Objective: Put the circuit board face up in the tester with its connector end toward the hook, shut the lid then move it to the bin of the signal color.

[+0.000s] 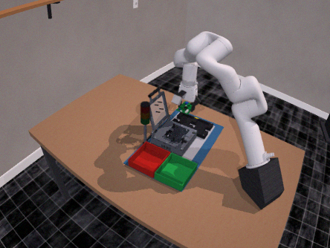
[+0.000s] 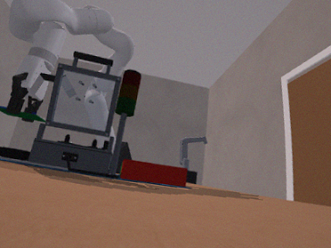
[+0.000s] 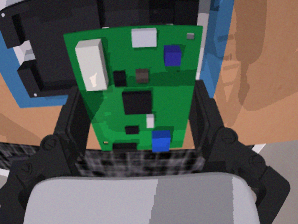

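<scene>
My hand is 18 cm to the right of the tester plate and 5 cm above it. Round my hand: tester lid: 12 cm ahead, 15 cm to the left, 6 cm above; green circuit board: right at my hand; black latch block: 5 cm behind, 24 cm to the left, 4 cm below.
</scene>
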